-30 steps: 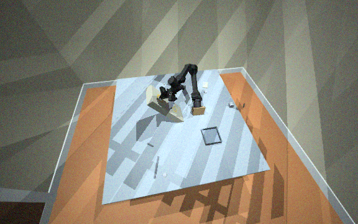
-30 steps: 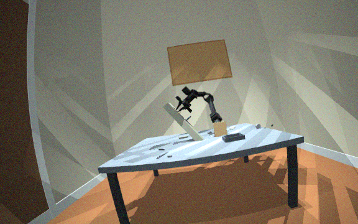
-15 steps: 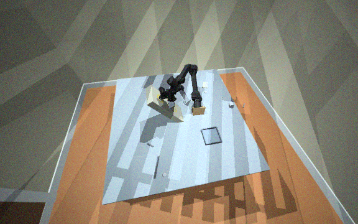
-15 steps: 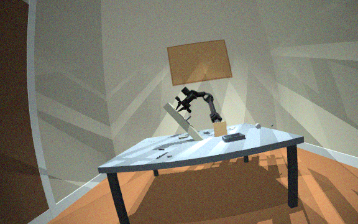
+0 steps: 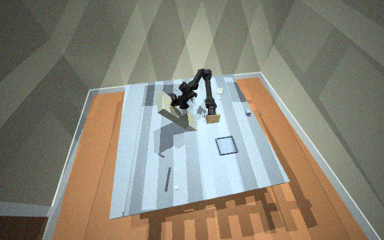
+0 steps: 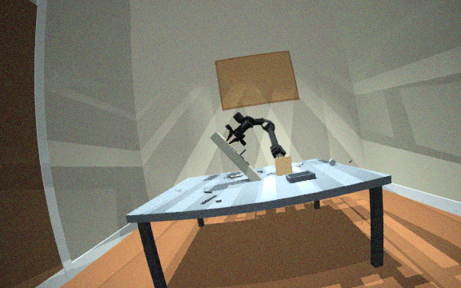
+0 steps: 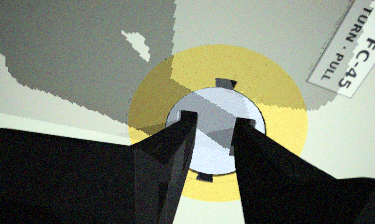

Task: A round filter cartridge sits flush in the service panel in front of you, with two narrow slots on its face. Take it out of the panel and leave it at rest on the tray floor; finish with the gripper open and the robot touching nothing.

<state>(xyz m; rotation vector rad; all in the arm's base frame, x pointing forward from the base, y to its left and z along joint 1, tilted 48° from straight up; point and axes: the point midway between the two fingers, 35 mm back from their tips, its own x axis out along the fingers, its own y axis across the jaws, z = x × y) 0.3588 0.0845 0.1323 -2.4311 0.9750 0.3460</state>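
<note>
The round filter cartridge lies 1 cm below my gripper tip and 1 cm ahead of it. The rest, counted from my gripper tip: tray: 38 cm behind, 33 cm to the left, 27 cm below.
</note>
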